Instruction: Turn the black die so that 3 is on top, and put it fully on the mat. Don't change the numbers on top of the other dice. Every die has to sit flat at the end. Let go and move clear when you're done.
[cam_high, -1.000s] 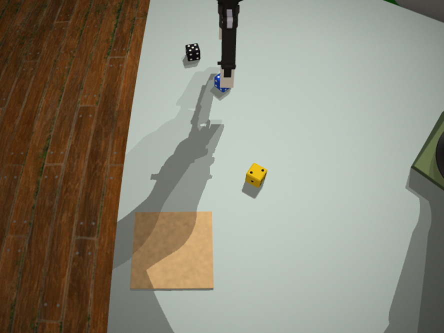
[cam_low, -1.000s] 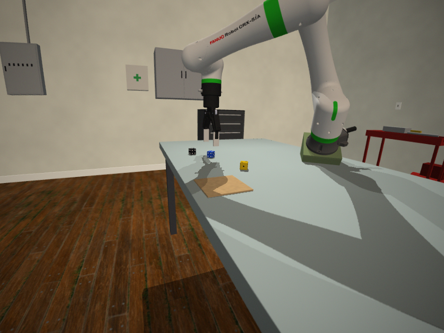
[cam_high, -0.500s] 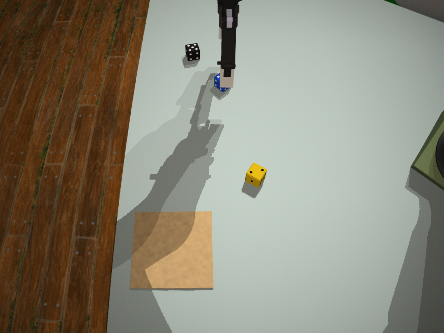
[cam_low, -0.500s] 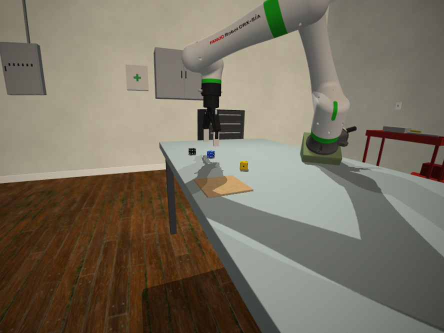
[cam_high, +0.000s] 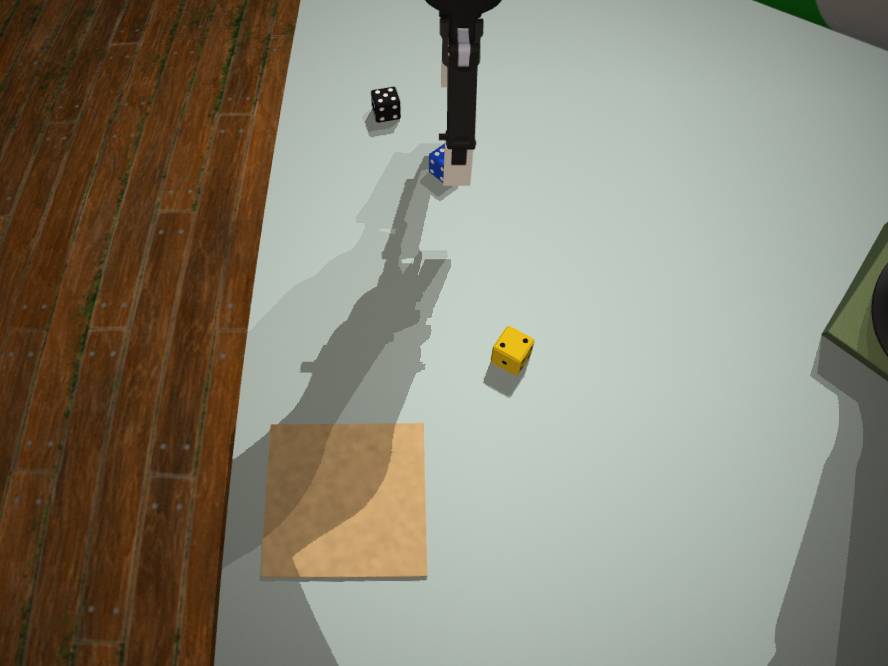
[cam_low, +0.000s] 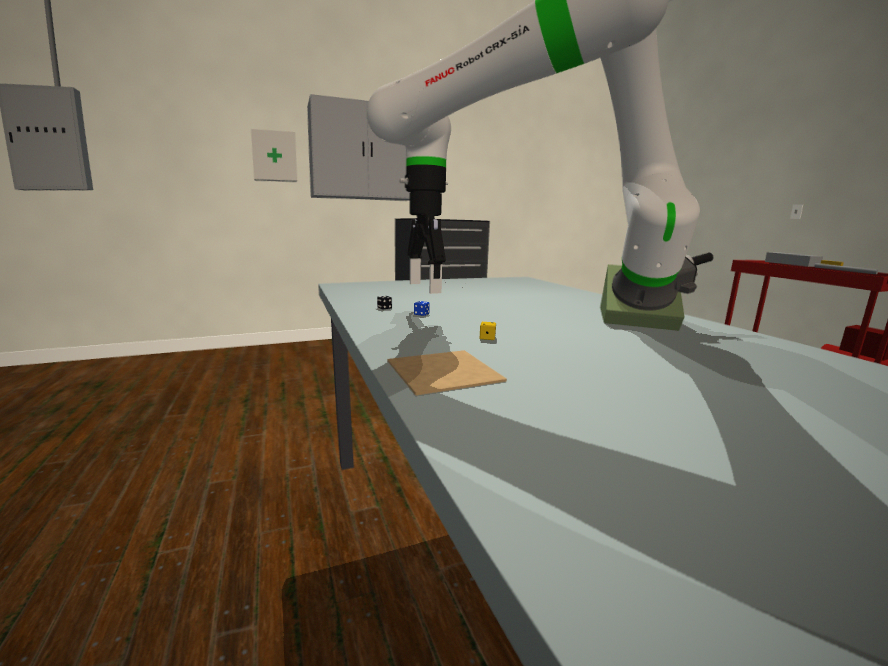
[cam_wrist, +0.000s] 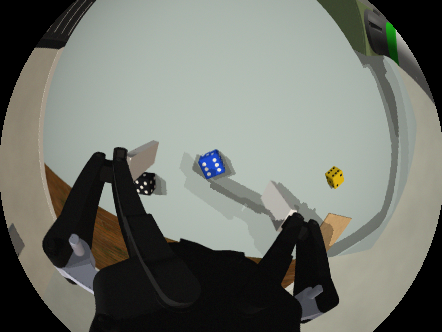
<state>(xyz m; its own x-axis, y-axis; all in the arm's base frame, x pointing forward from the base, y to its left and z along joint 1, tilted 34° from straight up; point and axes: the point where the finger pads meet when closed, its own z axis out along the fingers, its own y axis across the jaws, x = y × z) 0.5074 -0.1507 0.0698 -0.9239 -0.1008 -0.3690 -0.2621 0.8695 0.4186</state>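
My gripper is now 1 cm short of the blue die and 6 cm above it. From my hand the other things lie so: black die 10 cm ahead, 7 cm to the right, 6 cm below; yellow die 11 cm behind, 22 cm to the left, 6 cm below; tan mat 39 cm to the left, 7 cm below.
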